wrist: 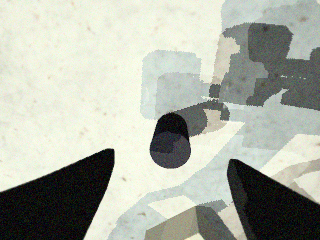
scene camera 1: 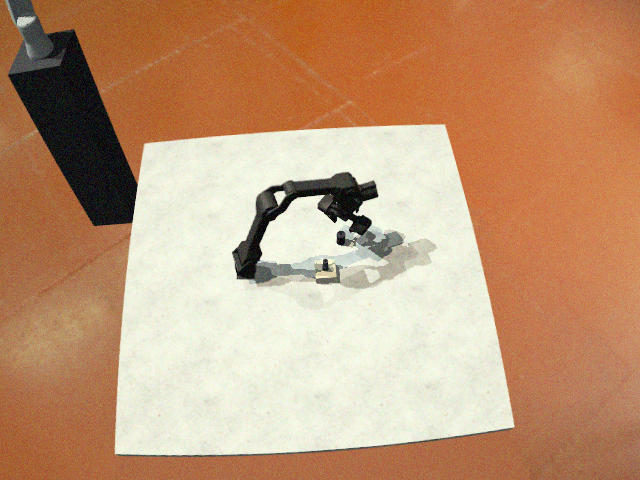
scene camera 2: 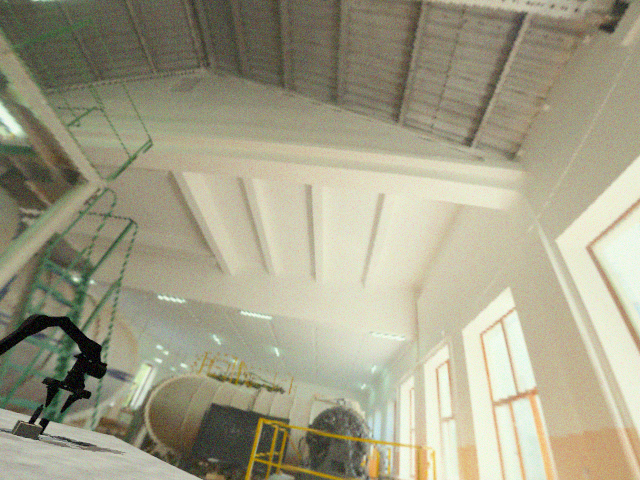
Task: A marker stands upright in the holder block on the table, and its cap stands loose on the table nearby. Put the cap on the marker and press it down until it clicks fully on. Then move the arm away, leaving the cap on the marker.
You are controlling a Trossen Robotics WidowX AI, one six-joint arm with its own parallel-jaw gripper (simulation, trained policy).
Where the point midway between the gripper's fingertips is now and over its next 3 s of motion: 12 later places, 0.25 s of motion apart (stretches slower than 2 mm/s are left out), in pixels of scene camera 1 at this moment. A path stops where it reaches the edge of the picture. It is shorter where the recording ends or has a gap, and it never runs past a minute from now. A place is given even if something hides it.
The gripper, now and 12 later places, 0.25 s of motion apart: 343, 227; 342, 230; 341, 233; 339, 237; 339, 239; 339, 239; 341, 236; 342, 234; 341, 235; 338, 238; 335, 243; 331, 249; 327, 253
